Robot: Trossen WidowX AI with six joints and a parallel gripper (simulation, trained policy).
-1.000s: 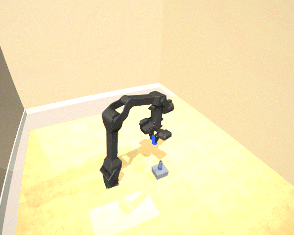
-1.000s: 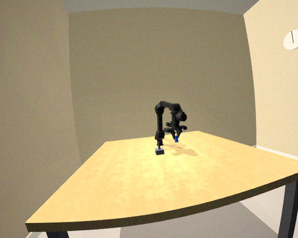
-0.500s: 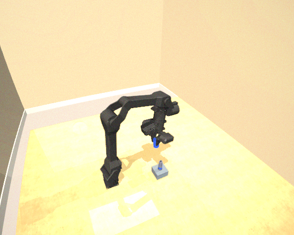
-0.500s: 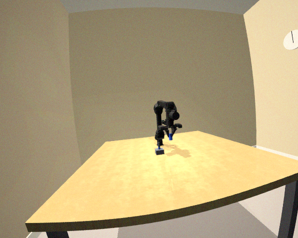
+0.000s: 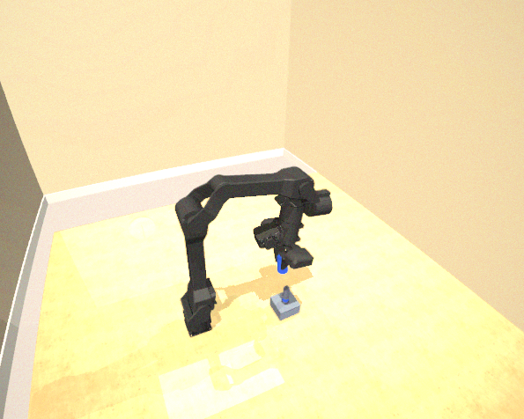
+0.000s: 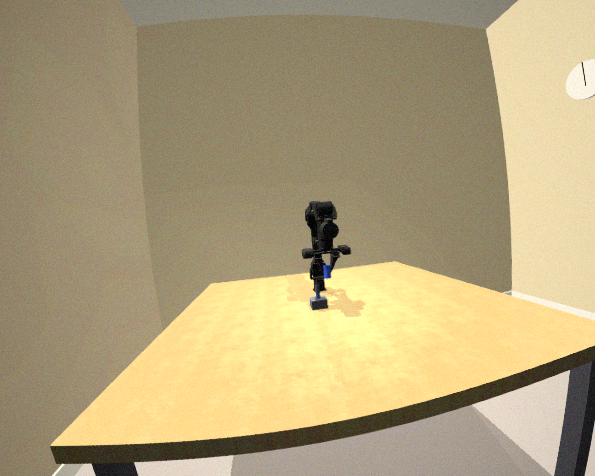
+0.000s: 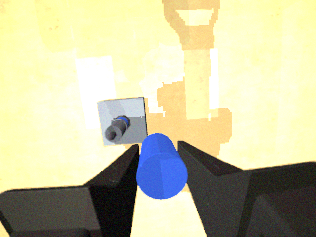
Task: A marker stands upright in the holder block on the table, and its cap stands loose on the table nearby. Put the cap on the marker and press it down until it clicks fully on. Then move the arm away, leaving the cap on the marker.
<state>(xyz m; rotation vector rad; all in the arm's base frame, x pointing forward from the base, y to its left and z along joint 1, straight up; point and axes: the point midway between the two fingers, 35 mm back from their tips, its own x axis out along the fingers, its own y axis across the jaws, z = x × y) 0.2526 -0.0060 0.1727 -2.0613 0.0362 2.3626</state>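
My gripper tip is now 12 cm above the grey holder block and 5 cm to the left of it. From my gripper tip the other things lie so: blue cap 1 cm ahead.
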